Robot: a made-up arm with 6 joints.
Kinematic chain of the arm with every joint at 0, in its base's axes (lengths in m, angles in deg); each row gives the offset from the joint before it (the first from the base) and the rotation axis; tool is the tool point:
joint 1: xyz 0 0 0.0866 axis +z
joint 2: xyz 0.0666 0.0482 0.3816 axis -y
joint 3: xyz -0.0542 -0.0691 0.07 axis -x
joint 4: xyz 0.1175 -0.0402 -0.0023 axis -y
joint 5: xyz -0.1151 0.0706 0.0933 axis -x
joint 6: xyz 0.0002 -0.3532 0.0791 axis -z
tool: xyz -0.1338 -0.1 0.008
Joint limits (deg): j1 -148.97..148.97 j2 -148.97..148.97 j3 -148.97..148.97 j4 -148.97..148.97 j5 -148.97..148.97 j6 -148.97..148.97
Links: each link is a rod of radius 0.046 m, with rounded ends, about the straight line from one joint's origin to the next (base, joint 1, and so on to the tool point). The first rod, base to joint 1, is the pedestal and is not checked.
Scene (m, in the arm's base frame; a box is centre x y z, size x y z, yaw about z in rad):
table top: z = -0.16
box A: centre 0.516 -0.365 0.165 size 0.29 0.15 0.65 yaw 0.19
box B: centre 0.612 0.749 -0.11 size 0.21 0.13 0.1 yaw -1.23
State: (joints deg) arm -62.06 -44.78 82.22 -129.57 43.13 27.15
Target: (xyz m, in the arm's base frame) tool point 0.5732 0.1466 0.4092
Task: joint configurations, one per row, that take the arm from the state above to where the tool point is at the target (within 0.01 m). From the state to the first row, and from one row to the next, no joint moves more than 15 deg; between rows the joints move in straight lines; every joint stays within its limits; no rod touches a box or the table.
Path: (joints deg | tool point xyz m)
1: -61.42 -58.63 84.01 -128.33 40.22 36.28 | 0.2149 -0.5246 0.1350
2: -60.77 -72.48 85.79 -127.09 37.31 45.41 | 0.1974 -0.4159 0.0463
3: -60.13 -86.34 87.58 -125.85 34.40 54.53 | 0.1641 -0.2960 -0.0115
4: -59.48 -100.19 89.36 -124.62 31.49 63.66 | 0.1197 -0.1744 -0.0358
5: -58.84 -114.04 91.15 -123.38 28.58 72.79 | 0.0692 -0.0601 -0.0277
6: -58.19 -127.89 92.94 -122.14 25.67 81.92 | 0.0175 0.0394 0.0083
7: -51.36 -113.24 94.71 -116.68 25.50 75.35 | 0.1281 -0.0266 -0.0068
8: -44.53 -98.59 96.49 -111.23 25.34 68.78 | 0.2533 -0.0652 0.0171
9: -37.69 -83.93 98.27 -105.78 25.17 62.21 | 0.3778 -0.0666 0.0785
10: -30.86 -69.28 100.05 -100.32 25.00 55.64 | 0.4831 -0.0275 0.1711
11: -24.02 -54.63 101.83 -94.87 24.84 49.07 | 0.5524 0.0473 0.2852
12: -17.19 -39.97 103.61 -89.41 24.67 42.50 | 0.5732 0.1466 0.4093

